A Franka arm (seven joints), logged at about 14 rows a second.
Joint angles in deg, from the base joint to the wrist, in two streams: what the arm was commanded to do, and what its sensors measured. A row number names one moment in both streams.
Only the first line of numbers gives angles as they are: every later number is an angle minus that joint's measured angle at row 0.
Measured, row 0:
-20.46, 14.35, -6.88, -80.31, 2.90, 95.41, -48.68
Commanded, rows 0 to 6:
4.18, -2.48, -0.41, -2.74, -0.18, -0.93, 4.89
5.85, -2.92, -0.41, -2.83, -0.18, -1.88, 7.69
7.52, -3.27, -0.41, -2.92, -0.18, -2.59, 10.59
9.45, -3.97, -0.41, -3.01, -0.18, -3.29, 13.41
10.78, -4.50, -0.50, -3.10, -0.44, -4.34, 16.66
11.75, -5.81, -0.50, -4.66, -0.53, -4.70, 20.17
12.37, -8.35, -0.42, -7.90, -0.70, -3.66, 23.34
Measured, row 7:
11.09, -3.01, 0.12, -2.00, -0.03, -3.97, 18.34
